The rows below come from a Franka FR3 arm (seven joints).
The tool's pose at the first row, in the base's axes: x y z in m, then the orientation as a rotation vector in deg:
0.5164, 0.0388, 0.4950, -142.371, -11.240, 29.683
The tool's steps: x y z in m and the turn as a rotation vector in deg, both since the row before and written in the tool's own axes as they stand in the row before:
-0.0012, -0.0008, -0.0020, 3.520, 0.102, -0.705
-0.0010, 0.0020, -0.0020, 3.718, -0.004, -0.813
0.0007, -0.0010, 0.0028, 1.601, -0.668, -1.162
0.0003, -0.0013, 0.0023, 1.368, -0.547, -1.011
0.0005, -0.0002, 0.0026, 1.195, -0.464, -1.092
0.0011, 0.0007, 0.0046, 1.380, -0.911, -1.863
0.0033, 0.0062, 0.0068, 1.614, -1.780, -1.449
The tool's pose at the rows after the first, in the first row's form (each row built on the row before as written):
0.5161, 0.0381, 0.4973, -138.820, -10.995, 29.178
0.5160, 0.0351, 0.4978, -135.033, -10.864, 28.741
0.5155, 0.0378, 0.4964, -133.093, -12.054, 28.946
0.5148, 0.0403, 0.4957, -131.431, -13.065, 29.076
0.5141, 0.0423, 0.4941, -129.930, -14.166, 29.062
0.5131, 0.0452, 0.4905, -127.967, -16.278, 29.153
0.5132, 0.0469, 0.4809, -125.681, -18.278, 30.436

